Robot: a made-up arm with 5 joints.
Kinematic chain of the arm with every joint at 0, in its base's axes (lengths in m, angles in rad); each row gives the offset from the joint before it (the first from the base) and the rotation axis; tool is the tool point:
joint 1: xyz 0 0 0.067 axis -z
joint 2: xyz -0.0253 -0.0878 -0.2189 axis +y
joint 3: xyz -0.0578 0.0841 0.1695 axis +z
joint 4: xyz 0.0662 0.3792 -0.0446 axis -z
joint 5: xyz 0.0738 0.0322 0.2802 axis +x
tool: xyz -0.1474 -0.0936 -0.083
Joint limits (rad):
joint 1: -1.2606..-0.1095
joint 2: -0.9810..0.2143
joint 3: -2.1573..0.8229
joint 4: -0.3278..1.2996
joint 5: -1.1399..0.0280
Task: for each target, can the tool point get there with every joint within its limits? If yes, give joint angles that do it. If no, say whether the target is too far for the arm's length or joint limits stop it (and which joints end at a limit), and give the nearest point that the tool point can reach.
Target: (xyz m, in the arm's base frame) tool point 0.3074 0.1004 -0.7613
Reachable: no: joint limits stop it (at a limit: joint 2, joint 4, joint 5) | nearest point 0.3904 0.1275 0.0802 | short by 0.846 m
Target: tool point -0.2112 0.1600 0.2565
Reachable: yes | joints -0.6701 -0.1970 -0.3420 -0.1244 -0.7529
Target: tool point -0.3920 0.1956 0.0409
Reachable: yes | joints -0.3618 -0.8291 -0.1068 0.1833 -0.0904
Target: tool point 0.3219 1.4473 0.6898
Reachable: no: too far | nearest point 0.0763 0.4223 0.2822 | short by 1.130 m
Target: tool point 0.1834 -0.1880 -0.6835
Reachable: no: joint limits stop it (at a limit: joint 1, joint 2, joint 3, joint 5) | nearest point -0.3483 -0.3834 -0.2440 | short by 0.717 m
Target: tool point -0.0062 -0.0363 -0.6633
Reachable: no: joint limits stop it (at a limit: joint 1, joint 2, joint 3, joint 5) | nearest point -0.3513 -0.3855 -0.2484 | short by 0.643 m
